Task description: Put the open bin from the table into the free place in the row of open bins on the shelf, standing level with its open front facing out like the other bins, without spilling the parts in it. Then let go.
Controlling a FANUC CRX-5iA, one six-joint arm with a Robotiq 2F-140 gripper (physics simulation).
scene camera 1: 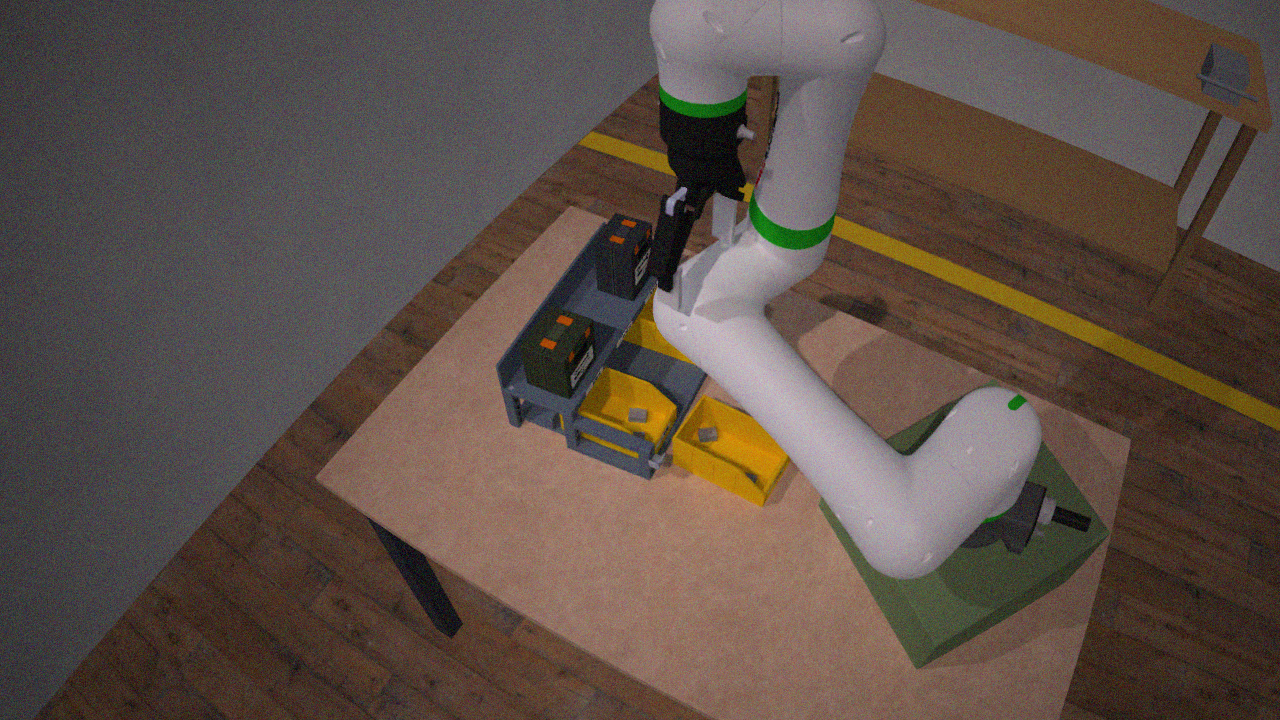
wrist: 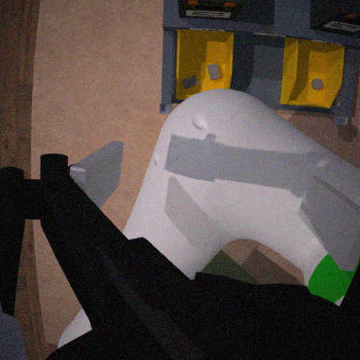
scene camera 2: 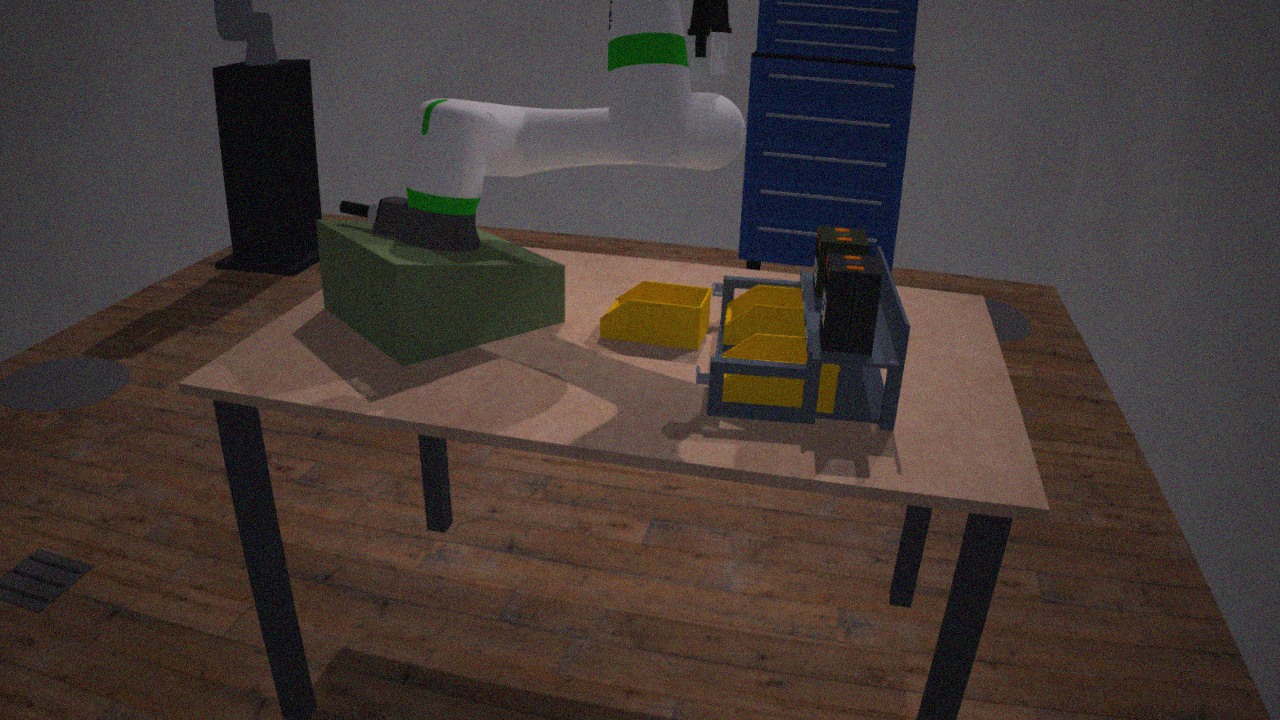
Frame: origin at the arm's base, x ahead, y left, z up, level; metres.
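Seen in the pictures: gripper, fingertip midpoint: [scene camera 1: 697,269] [scene camera 2: 709,77]; arm's base, link origin: [scene camera 2: 437,241].
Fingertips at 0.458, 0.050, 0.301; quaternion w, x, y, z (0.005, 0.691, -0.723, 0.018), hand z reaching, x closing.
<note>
Offsets run from my fingertips to a thing's top centre, as dx, dy, dz. "*": to the spot under its first point.
The open yellow bin @(* -0.057, -0.061, -0.436) [scene camera 1: 735,445] [scene camera 2: 657,322] stands upright on the table close in front of the shelf's near end, with small grey parts inside; the arm hides it in the wrist view. The blue-grey shelf [scene camera 1: 610,310] [scene camera 2: 765,368] [wrist: 169,65] holds a yellow bin with grey parts @(* +0.166, -0.047, -0.419) [scene camera 1: 617,394] [wrist: 205,55] at one end and another yellow bin @(* +0.175, -0.173, -0.401) [scene camera 1: 648,337] [wrist: 315,75] at the other. The free place [wrist: 260,67] lies between them. My gripper [scene camera 1: 700,257] [scene camera 2: 709,50] [wrist: 214,179] is open and empty, high up, with the arm's white link below it in the wrist view.
Two dark cases with orange marks @(+0.236, +0.008, -0.242) [scene camera 1: 560,353] @(+0.251, -0.223, -0.217) [scene camera 1: 623,257] stand on the shelf's upper level. The arm's green base block [scene camera 1: 966,591] [scene camera 2: 438,304] is on the table. A wooden bench [scene camera 1: 1100,44] and a blue cabinet [scene camera 2: 827,152] stand beyond the table.
</note>
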